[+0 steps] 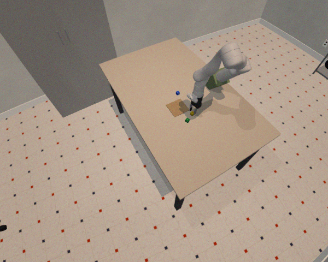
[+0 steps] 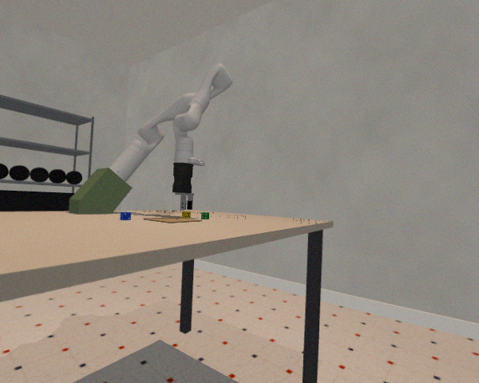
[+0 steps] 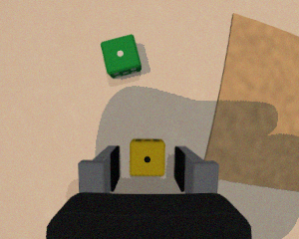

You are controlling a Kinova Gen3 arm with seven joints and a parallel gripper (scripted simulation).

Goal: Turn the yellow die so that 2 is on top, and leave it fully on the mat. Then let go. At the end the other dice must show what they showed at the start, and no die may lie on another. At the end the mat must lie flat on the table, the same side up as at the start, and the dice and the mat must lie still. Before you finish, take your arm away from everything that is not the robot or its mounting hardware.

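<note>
Right now my hand is 4 cm above the yellow die. Also, from my hand: blue die (24 cm to the right, 4 cm below, 3 cm ahead); then brown mat (10 cm to the right, 8 cm ahead, 5 cm below); then green die (6 cm ahead, 5 cm to the left, 4 cm below).
</note>
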